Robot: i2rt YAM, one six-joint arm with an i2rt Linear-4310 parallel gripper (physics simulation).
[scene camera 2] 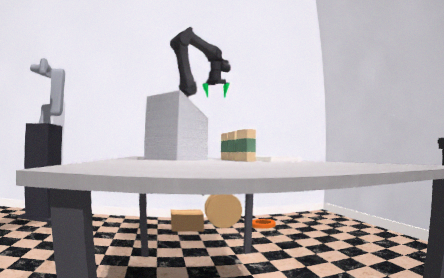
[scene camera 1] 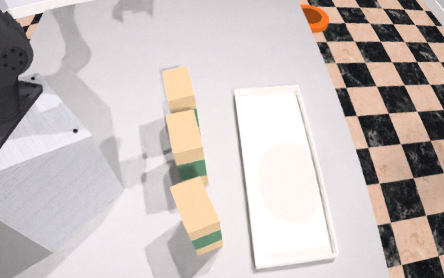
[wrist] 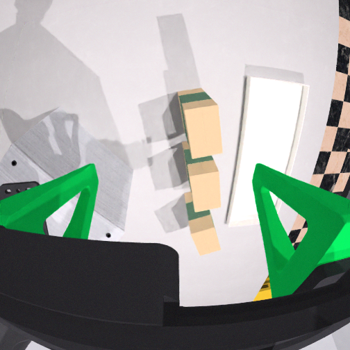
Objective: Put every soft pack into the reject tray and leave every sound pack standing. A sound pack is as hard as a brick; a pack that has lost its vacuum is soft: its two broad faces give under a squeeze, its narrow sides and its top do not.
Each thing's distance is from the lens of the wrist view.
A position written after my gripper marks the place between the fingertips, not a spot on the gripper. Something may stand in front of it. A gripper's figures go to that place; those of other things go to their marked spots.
my gripper (wrist: 174, 172): 13 cm
white reject tray (wrist: 274, 109): 53 cm
